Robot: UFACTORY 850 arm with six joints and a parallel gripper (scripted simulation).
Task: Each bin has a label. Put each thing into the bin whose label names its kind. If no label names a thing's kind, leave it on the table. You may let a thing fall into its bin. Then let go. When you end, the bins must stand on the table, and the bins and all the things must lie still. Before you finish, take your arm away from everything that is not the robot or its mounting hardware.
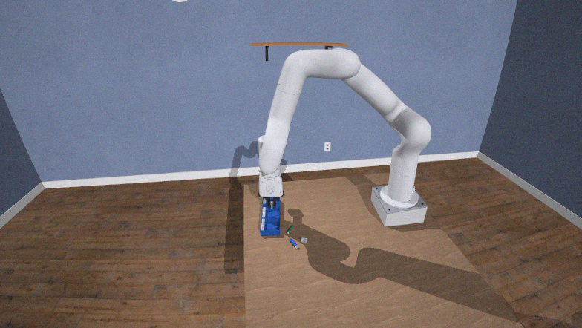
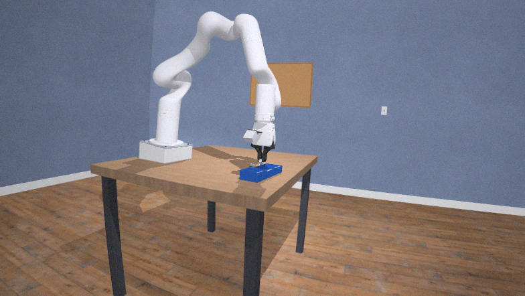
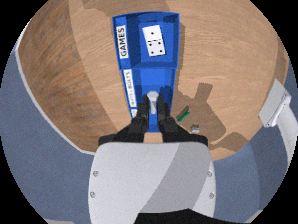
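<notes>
My gripper is now 1 cm short of the joined blue bins and 6 cm above it. Round my hand: white bolt (1 cm to the right, 2 cm below); then white domino-like tile (1 cm behind, 8 cm to the right, 7 cm below); then green cylinder (7 cm behind, 10 cm to the left, 8 cm below).
</notes>
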